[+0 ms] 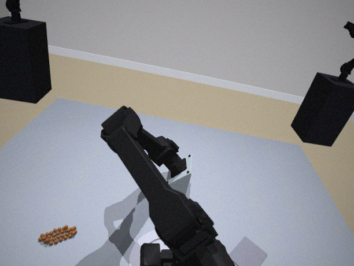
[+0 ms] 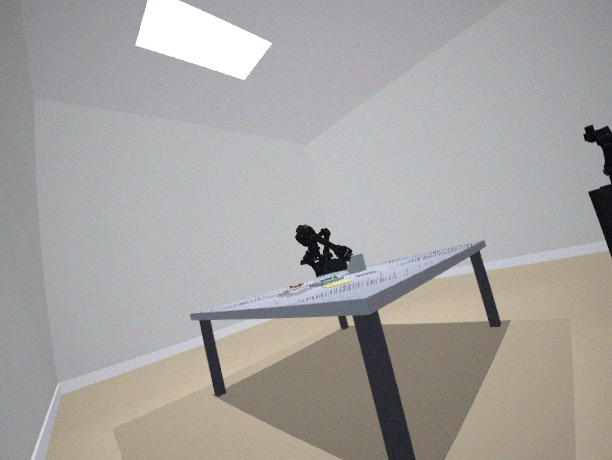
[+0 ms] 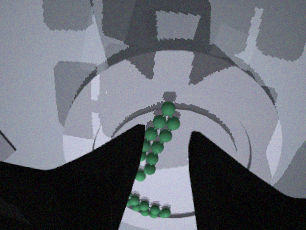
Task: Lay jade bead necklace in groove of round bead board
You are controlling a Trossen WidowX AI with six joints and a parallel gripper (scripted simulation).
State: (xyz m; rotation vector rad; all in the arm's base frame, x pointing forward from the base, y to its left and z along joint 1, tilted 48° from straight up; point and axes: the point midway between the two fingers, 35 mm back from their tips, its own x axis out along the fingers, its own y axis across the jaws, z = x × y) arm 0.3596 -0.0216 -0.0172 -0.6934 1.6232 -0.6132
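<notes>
Now: gripper tip 60 mm past the round bead board, 40 mm above it and 20 mm to the left of it. From my gripper tip the other things lie so: yellow strip 210 mm to the left, 140 mm ahead, 50 mm below; then flat grey square 220 mm to the left, 100 mm behind, 50 mm below.
</notes>
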